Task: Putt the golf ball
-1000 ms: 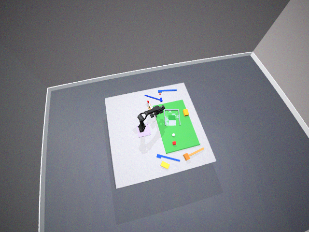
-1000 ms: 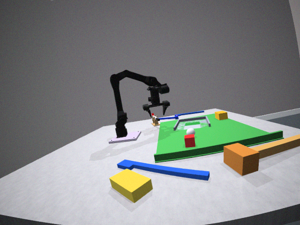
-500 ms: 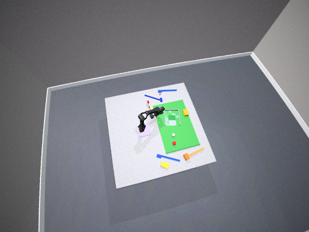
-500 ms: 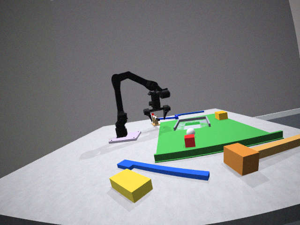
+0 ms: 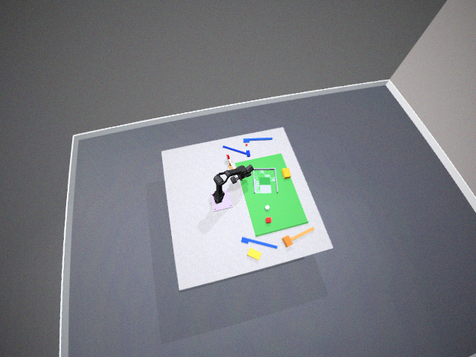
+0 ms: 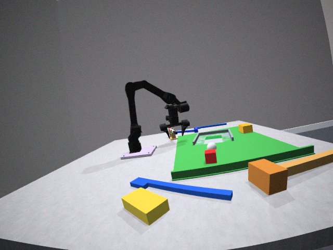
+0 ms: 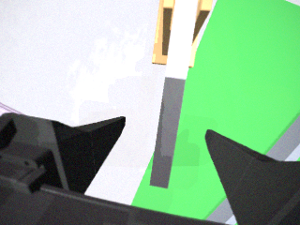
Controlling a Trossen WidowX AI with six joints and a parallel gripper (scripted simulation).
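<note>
Right now the red putter is 110 mm to the left of my gripper tip, 30 mm above it and 20 mm behind it. The rest, counted from my gripper tip: white golf ball (350 mm to the right, 130 mm ahead, 10 mm below); green mat (220 mm ahead, 210 mm to the right, 30 mm below); tan stand (130 mm to the left, 20 mm behind).
</note>
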